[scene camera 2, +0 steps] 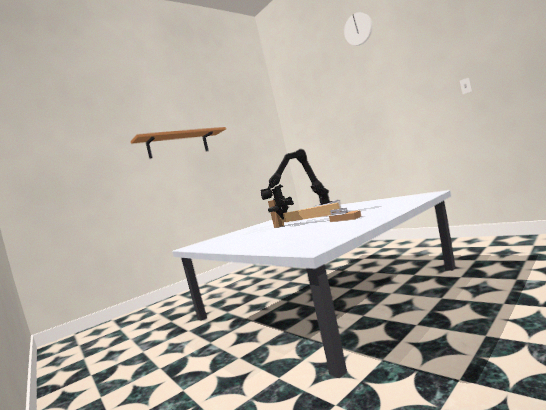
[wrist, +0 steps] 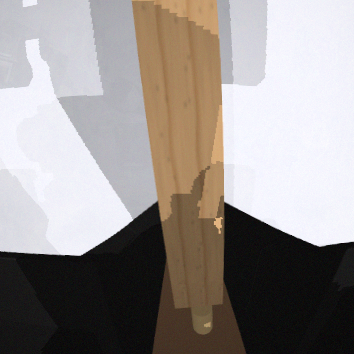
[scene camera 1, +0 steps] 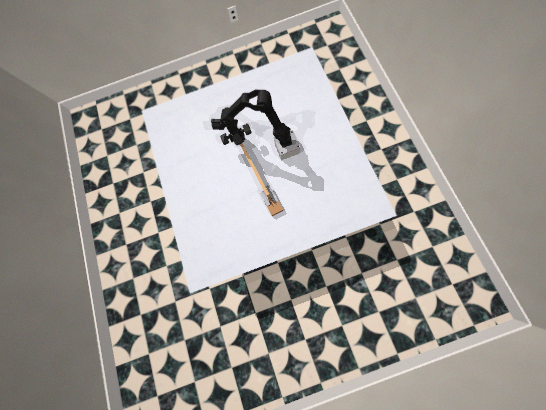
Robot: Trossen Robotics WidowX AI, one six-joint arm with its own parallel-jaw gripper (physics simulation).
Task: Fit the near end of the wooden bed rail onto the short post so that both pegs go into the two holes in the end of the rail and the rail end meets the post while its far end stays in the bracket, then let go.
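Places are measured from the arm's base along level axes (x ahead, y left, z up), in millimetres.
Pixels of known places: gripper, fingertip midpoint: (scene camera 2: pixel 284 219) (wrist: pixel 187 206); arm's base at its link origin: (scene camera 2: pixel 325 203) (scene camera 1: pixel 285 141).
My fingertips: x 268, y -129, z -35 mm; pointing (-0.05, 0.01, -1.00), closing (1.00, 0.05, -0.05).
Note:
For each thing: its top centre in the pictures, then the offset to it from my fingertips. "spot": a spot on its surface instead. Level surfaces: height alone.
- wooden rail at its top centre: (scene camera 2: pixel 306 207) (scene camera 1: pixel 251 163) 26 mm back, 197 mm left, 53 mm up
- grey bracket at its top centre: (scene camera 2: pixel 338 208) (scene camera 1: pixel 268 195) 56 mm back, 410 mm left, 20 mm up
- brown wooden block at its top centre: (scene camera 2: pixel 344 213) (scene camera 1: pixel 271 201) 60 mm back, 441 mm left, 10 mm down
- short brown post at a spot on its surface: (wrist: pixel 169 337) spot: 6 mm back, 36 mm right, 43 mm up
- pale peg at a spot on its surface: (wrist: pixel 202 320) spot: 6 mm ahead, 25 mm right, 43 mm up
- white table at its surface level: 45 mm down
The wooden rail (scene camera 1: pixel 257 172) (scene camera 2: pixel 312 212) (wrist: pixel 185 125) runs lengthwise from my gripper towards the grey bracket (scene camera 2: pixel 338 211) on a brown wooden block (scene camera 1: pixel 275 209) (scene camera 2: pixel 346 217). Its far end is at the bracket, but how it sits there is too small to tell. My gripper (scene camera 1: pixel 240 142) (scene camera 2: pixel 281 215) (wrist: pixel 187 206) is shut on the rail near its near end. The short brown post (scene camera 2: pixel 276 218) (wrist: pixel 169 337) stands at that end. In the wrist view a pale peg (wrist: pixel 202 320) shows between the rail end and the post, with a gap. A second peg and the holes do not show.
The rail and post are on the white table (scene camera 1: pixel 210 240) (scene camera 2: pixel 260 247). The arm's base (scene camera 1: pixel 290 149) stands on the table beside the rail. A brown shelf (scene camera 2: pixel 180 134) is on the wall, far from the arm.

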